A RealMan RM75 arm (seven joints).
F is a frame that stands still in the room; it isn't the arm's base.
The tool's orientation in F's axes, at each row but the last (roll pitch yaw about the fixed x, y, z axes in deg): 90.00 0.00 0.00; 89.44 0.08 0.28; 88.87 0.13 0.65; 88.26 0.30 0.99; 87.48 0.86 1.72
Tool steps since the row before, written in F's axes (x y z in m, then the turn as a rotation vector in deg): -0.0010 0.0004 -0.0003 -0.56 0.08 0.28; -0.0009 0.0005 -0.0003 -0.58 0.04 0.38; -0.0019 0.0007 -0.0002 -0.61 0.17 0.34; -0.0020 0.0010 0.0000 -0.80 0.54 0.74; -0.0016 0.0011 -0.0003 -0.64 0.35 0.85
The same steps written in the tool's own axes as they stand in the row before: -0.0010 -0.0003 -0.0004 -0.56 0.28 -0.08; -0.0009 -0.0003 -0.0005 -0.58 0.38 -0.04; -0.0019 -0.0002 -0.0007 -0.61 0.34 -0.17; -0.0020 0.0000 -0.0010 -0.79 0.75 -0.53; -0.0016 -0.0003 -0.0012 -0.64 0.86 -0.33
